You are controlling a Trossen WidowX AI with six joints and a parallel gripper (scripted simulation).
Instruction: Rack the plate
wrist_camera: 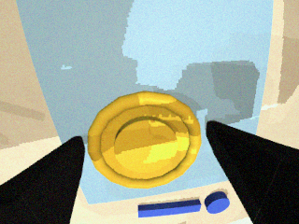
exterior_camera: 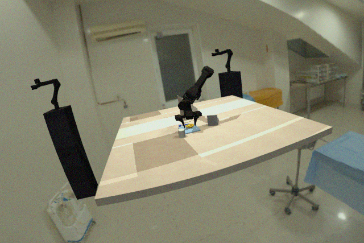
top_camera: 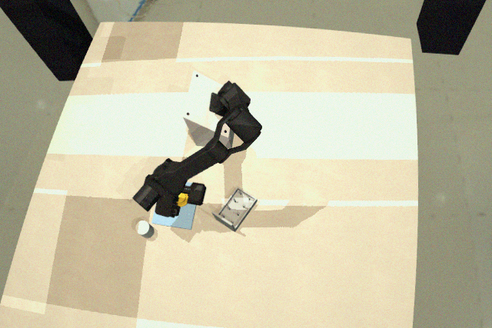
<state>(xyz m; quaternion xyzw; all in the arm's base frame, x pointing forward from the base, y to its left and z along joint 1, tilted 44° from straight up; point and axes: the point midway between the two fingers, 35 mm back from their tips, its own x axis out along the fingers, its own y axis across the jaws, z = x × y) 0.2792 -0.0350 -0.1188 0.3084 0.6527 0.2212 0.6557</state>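
Right now my gripper tip is 20 mm short of the light blue mat, 10 mm to the left of it and 10 mm above it. Round my gripper tip: cup 110 mm ahead, 100 mm to the right, 20 mm above; blue spoon 90 mm behind, 30 mm to the right, 10 mm below; plate 10 mm above.
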